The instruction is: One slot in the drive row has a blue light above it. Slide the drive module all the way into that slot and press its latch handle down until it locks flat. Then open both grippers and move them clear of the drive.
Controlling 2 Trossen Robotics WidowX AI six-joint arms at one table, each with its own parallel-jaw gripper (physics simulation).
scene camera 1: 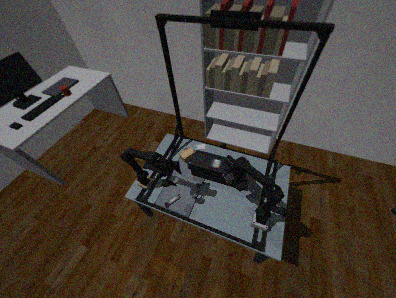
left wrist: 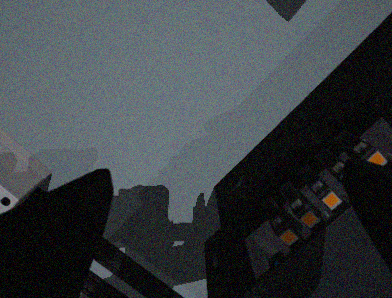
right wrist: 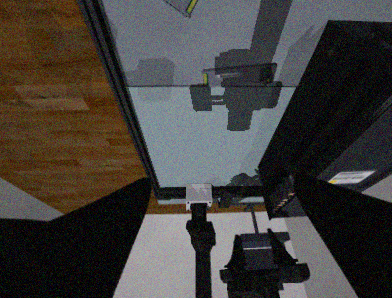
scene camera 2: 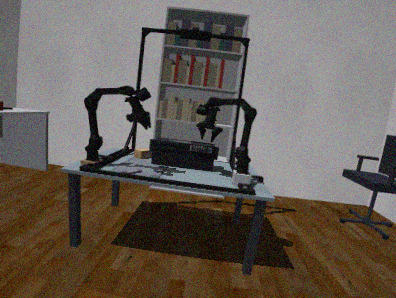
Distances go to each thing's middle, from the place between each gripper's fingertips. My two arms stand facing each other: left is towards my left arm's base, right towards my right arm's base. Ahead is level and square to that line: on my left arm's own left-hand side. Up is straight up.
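The ESD mat [scene camera 1: 186,182] is 16 cm behind my right hand and 4 cm to the right of it, and it is also 27 cm below that hand.
My left hand, for its part, is 40 mm past the ESD mat; it is 390 mm to the left of the mat as well, and 220 mm above it.
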